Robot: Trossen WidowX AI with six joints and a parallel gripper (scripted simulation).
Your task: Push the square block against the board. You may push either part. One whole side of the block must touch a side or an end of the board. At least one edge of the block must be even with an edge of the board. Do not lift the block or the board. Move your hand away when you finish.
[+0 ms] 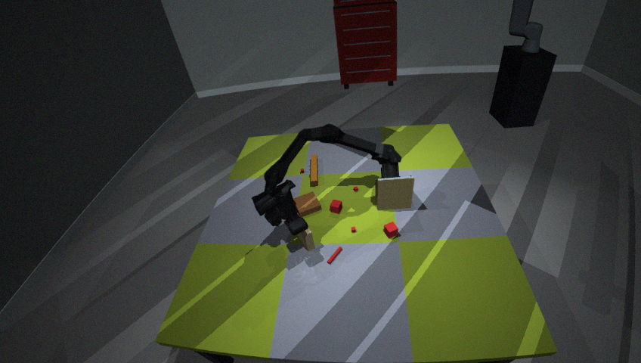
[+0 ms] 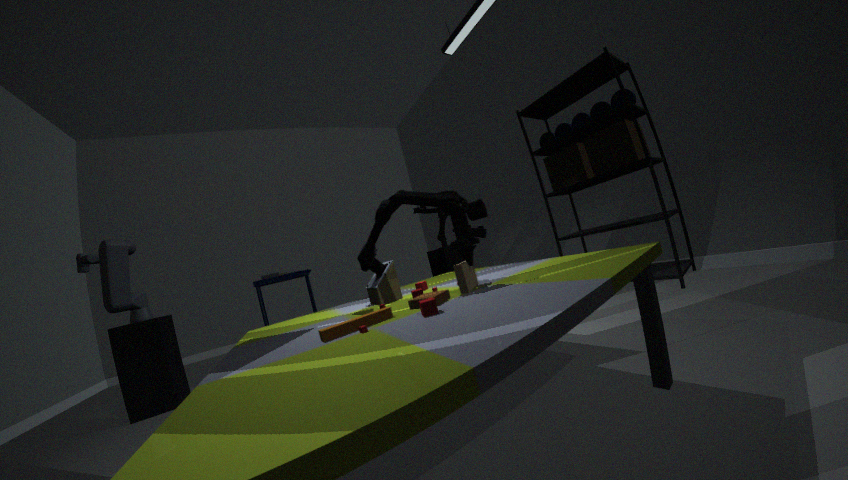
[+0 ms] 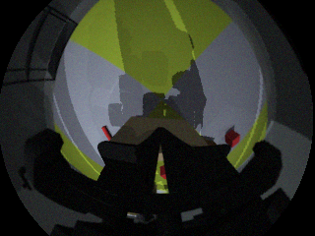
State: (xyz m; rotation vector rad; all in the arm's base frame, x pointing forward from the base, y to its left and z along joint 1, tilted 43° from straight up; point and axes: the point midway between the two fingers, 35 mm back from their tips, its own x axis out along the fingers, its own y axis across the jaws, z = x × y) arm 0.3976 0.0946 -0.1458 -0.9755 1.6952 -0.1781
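The brown square block is 19 cm to the right of my gripper tip, 7 cm below it and 3 cm behind it. Round my gripper tip: red stick (15 cm behind, 8 cm to the left, 7 cm below); then long orange bar (44 cm to the right, 6 cm below, 6 cm behind); then tan board (3 cm below, 2 cm to the right, 2 cm behind).
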